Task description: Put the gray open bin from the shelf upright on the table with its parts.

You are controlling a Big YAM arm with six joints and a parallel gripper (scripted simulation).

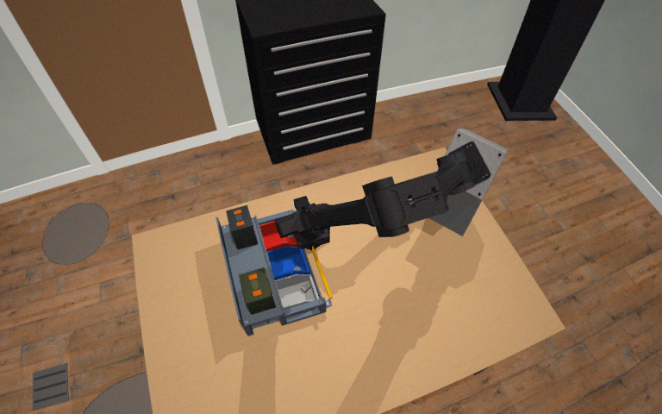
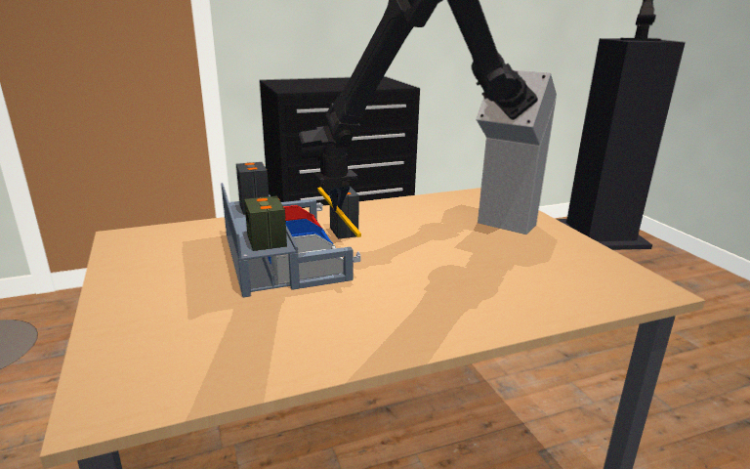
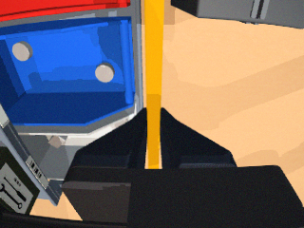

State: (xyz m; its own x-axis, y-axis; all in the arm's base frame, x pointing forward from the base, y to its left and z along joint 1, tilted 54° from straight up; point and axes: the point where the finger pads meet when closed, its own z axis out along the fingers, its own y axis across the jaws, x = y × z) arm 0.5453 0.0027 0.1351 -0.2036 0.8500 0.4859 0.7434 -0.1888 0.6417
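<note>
My hand is 11 cm short of the blue bin, 8 cm above it and 2 cm to the right of it. Also, from my hand: gray open bin (13 cm to the left, 8 cm below, 8 cm ahead); then red bin (14 cm ahead, 9 cm to the right, 8 cm below); then yellow bar (1 cm below).
</note>
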